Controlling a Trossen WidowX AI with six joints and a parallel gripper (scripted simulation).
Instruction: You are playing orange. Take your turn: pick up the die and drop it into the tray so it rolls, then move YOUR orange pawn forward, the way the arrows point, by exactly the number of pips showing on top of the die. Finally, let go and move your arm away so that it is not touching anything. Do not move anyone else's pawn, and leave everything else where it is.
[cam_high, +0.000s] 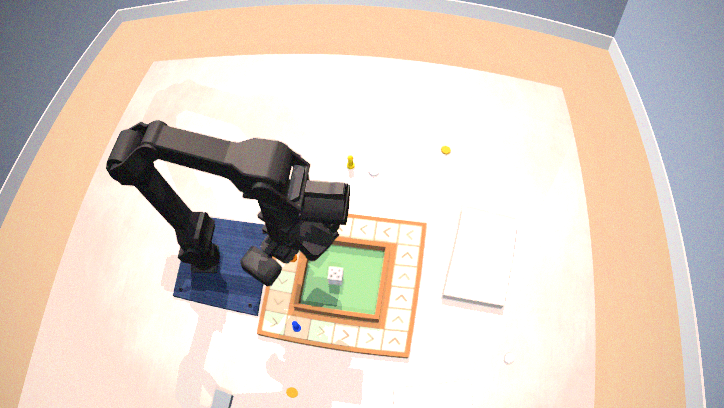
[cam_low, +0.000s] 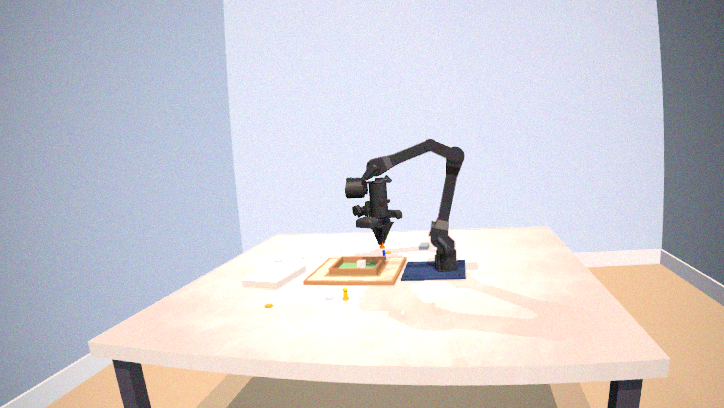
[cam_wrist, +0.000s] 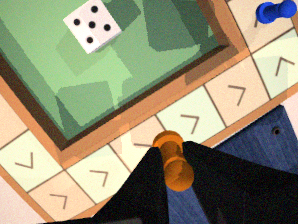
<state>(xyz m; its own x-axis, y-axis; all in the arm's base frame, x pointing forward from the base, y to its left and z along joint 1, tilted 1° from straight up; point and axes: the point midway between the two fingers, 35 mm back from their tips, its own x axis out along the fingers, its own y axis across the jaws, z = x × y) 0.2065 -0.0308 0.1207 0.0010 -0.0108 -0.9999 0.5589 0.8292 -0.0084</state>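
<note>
The white die is 7 cm below my gripper tip, 7 cm ahead of it and 1 cm to the right of it. From my gripper tip the other things lie so: green tray (9 cm below, 8 cm ahead, 1 cm to the right); then blue pawn (11 cm to the right, 6 cm below); then orange pawn (right at my gripper tip).
</note>
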